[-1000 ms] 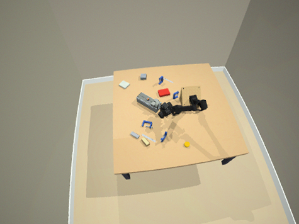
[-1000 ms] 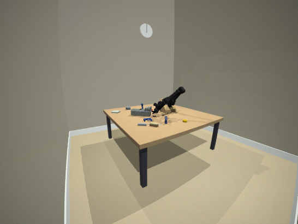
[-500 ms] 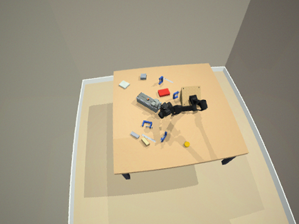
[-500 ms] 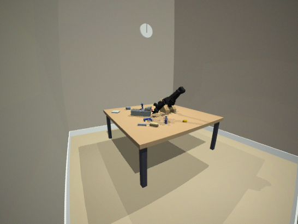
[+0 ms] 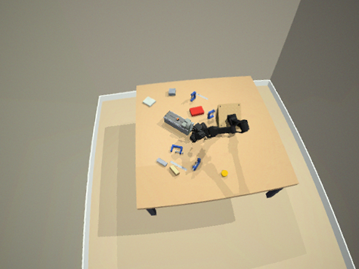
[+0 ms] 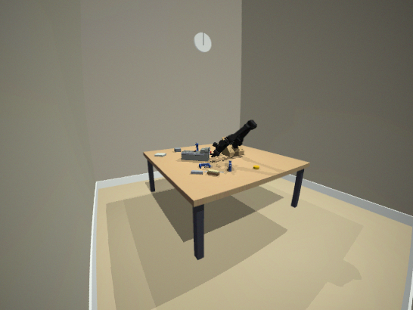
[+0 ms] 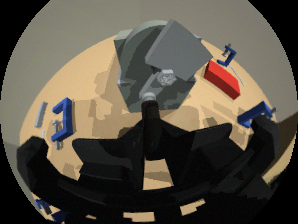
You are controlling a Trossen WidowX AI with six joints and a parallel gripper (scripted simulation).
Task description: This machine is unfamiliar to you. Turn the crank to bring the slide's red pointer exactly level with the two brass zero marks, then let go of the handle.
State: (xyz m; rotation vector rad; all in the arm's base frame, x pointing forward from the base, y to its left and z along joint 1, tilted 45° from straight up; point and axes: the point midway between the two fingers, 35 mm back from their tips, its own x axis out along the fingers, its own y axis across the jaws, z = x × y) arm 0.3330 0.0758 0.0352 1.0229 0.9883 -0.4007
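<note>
Now: the dark crank handle 30 mm above my gripper tip, 10 mm to the left of it and 10 mm behind it. Round my gripper tip: red pointer: 120 mm to the right, 110 mm ahead, 50 mm above; then tan block: 310 mm to the left, 190 mm ahead, 20 mm below; then yellow disc: 400 mm to the left, 190 mm behind, 30 mm below.
</note>
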